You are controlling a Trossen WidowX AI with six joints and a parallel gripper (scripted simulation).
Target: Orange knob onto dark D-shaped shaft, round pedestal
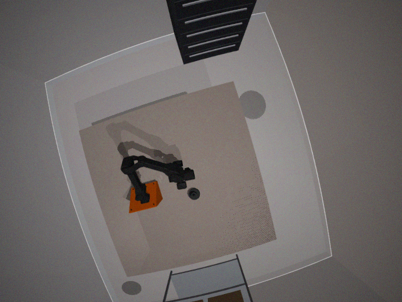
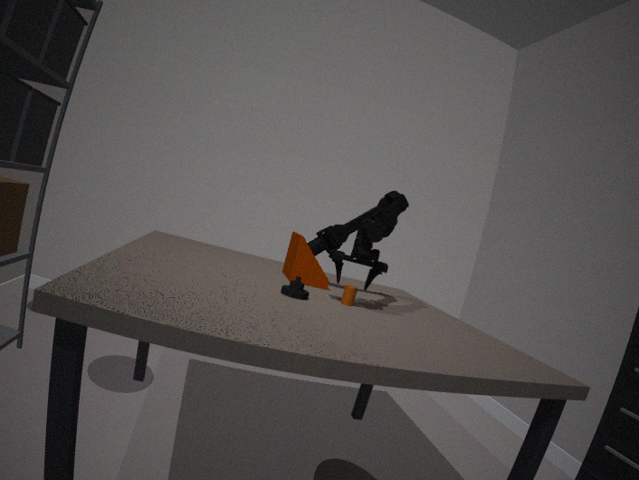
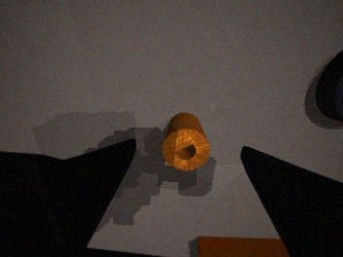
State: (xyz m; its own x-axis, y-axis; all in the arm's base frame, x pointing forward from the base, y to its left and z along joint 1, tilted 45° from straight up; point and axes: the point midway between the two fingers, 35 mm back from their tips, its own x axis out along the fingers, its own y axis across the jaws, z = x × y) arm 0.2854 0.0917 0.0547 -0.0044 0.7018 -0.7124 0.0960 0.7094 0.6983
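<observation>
Right now my gripper tip is 30 mm above the orange knob. Round my gripper tip: round dark pedestal: 40 mm ahead, 180 mm to the right, 30 mm below.
</observation>
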